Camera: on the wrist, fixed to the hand. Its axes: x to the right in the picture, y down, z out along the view.
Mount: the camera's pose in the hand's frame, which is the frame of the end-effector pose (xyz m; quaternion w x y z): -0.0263 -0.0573 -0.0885 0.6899 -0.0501 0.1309 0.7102
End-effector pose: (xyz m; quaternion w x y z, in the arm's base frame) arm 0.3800 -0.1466 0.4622 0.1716 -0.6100 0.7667 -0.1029
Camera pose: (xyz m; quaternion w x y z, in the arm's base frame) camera 0.4024 -0.1391 0.5683 0.0605 0.1285 0.9898 0.0094
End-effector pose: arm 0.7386 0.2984 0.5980 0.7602 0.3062 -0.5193 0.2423
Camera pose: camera 0.8256 0.3207 0.5369 0.4357 -0.2274 -0.4883 0.7211
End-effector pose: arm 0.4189 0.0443 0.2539 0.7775 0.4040 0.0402 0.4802
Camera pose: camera 0.4059 0.0638 0.1478 0.2103 0.2055 -0.1815 0.9384
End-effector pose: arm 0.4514 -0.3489 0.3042 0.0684 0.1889 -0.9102 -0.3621
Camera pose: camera 0.5156 -0.4328 0.3297 0.4330 -0.4721 -0.7350 -0.2221
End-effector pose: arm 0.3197 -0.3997 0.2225 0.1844 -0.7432 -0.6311 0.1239
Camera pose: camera 0.3009 -0.4282 0.3257 0.0846 -0.9864 0.1104 0.0875
